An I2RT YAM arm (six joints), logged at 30 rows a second.
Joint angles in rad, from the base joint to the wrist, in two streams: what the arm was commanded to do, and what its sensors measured. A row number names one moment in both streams.
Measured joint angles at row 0:
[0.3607 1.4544 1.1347 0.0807 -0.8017 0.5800]
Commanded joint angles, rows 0 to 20:
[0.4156 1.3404 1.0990 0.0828 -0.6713 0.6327]
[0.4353 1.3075 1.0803 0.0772 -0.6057 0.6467]
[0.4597 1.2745 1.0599 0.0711 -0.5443 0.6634]
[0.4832 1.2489 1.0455 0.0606 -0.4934 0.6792]
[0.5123 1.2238 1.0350 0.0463 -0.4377 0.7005]
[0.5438 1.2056 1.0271 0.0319 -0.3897 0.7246]
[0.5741 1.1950 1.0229 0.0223 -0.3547 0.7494]
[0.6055 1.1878 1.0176 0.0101 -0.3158 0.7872]
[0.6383 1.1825 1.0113 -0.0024 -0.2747 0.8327]
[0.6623 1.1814 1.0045 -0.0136 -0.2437 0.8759]
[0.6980 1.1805 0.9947 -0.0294 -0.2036 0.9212]
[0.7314 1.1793 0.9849 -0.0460 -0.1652 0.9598]
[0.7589 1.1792 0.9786 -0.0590 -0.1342 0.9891]
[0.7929 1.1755 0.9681 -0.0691 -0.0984 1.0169]
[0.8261 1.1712 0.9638 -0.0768 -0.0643 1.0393]
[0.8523 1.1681 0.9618 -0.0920 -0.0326 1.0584]
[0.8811 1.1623 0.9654 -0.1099 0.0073 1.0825]
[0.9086 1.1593 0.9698 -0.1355 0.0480 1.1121]
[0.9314 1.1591 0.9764 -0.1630 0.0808 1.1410]
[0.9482 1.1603 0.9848 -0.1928 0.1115 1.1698]
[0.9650 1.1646 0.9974 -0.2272 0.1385 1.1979]
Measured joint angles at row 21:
[0.9150 1.1748 0.9764 -0.0933 0.0372 1.0763]
